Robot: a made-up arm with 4 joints. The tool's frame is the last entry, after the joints.
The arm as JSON. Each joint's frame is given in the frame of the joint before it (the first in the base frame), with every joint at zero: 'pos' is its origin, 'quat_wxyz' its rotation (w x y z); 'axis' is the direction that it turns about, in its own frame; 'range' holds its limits. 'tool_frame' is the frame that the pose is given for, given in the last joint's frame.
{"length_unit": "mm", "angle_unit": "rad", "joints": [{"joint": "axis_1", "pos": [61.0, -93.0, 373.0], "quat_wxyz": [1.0, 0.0, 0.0, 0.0], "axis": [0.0, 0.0, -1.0], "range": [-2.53, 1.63]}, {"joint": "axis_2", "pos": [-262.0, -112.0, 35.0], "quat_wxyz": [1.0, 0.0, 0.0, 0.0], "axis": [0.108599, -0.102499, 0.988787], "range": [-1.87, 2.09]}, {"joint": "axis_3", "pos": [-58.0, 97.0, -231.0], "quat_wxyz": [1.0, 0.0, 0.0, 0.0], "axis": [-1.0, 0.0, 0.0], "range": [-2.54, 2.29]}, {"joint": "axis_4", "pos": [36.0, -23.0, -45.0], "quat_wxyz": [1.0, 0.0, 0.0, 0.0], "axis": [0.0, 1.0, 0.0], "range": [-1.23, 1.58]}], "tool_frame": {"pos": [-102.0, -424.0, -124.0], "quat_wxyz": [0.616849, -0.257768, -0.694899, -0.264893]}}
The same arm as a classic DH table. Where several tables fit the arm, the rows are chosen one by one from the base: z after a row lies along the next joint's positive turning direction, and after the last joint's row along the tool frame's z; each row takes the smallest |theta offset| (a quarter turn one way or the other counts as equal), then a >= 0, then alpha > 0; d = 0 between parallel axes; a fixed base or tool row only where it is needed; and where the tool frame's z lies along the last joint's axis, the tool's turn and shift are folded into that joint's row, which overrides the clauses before.
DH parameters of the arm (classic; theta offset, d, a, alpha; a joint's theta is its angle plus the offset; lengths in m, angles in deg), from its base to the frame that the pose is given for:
base (fixed): -56.74 0 0.1112 180
axis_1: 76.61 -1.1606 0.2613 171.41
axis_2: 43.67 -1.0023 -0.0727 96.23
axis_3: -84.08 -0.0042 0.045 90
axis_4: -7.79 -0.5582 0.109 -46.67
tool (fixed): -177.52 0.162 0 0
Joint limits (deg, base to tool): -144.96..93.39 -107.14..119.75 -145.53..131.21 -70.47..90.53

